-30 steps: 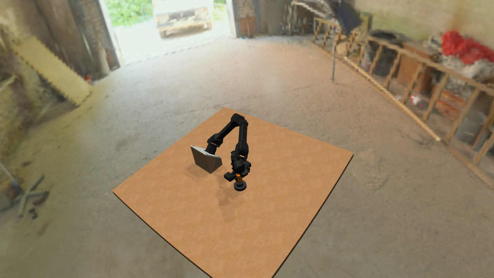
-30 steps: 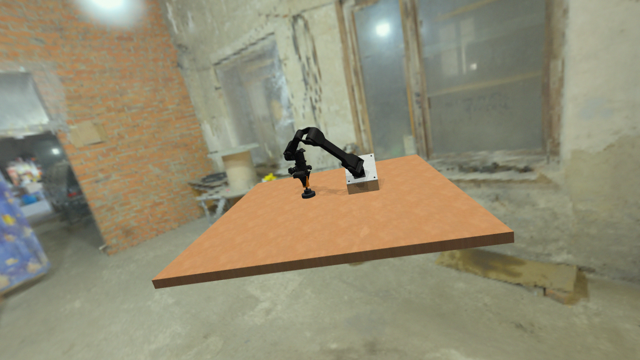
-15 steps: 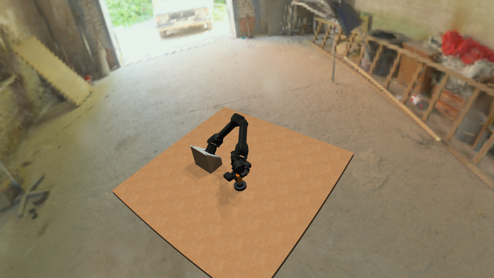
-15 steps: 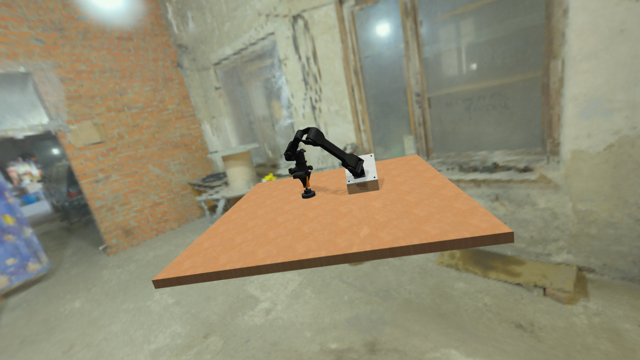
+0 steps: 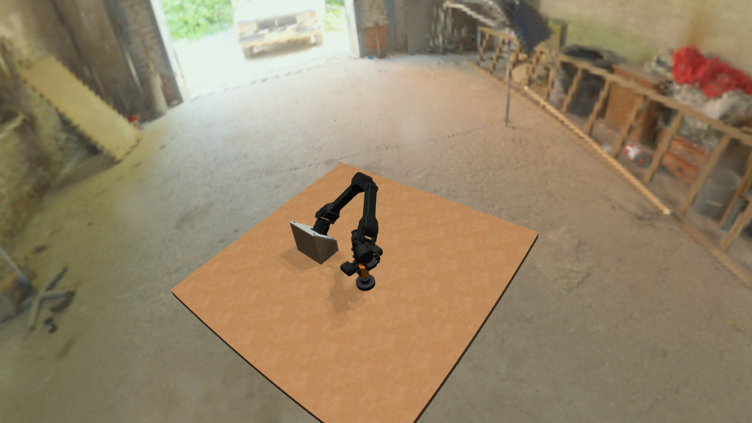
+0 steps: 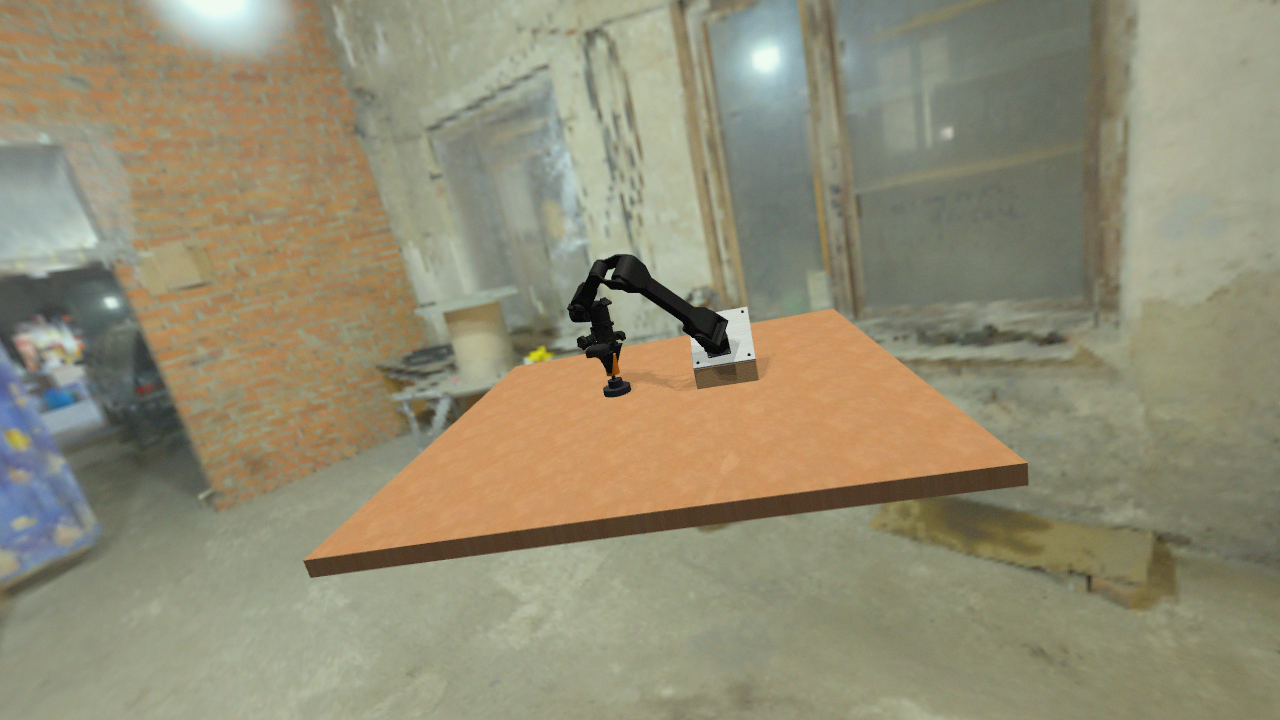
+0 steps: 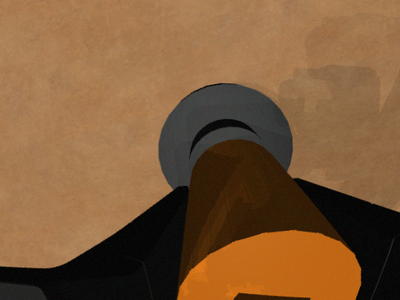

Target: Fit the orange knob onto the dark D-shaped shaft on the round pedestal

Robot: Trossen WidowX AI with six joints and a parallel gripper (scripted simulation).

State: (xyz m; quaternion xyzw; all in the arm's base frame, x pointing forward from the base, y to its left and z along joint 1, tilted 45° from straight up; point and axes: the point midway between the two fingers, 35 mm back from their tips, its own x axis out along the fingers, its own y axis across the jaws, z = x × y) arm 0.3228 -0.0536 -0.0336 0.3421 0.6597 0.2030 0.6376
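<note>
Right now my gripper tip is 2 cm below the orange knob. Also, from my gripper tip: pedestal 4 cm below.
</note>
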